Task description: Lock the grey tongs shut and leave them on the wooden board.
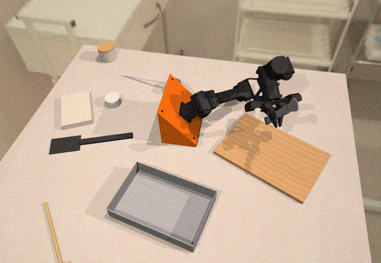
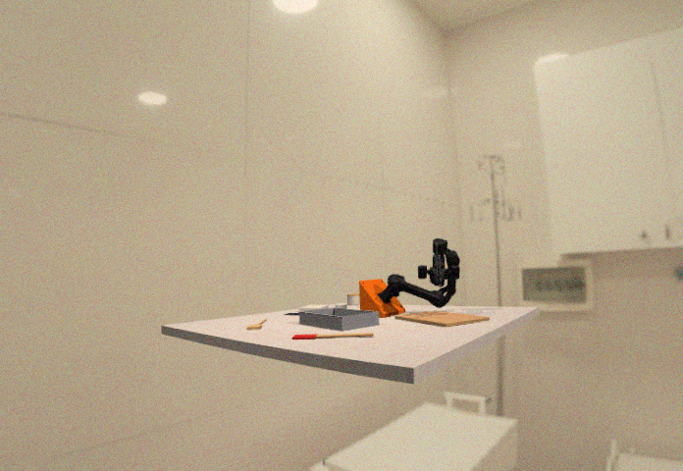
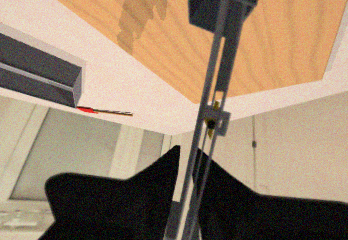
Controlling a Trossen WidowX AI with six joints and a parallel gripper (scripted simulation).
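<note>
My gripper tip is 15 cm above the wooden board. The rest, counted from my gripper tip: red-handled tool 55 cm ahead, 20 cm to the right, 15 cm below; grey roasting tin 36 cm to the right, 26 cm ahead, 13 cm below; white puck 67 cm to the right, 20 cm behind, 14 cm below.
</note>
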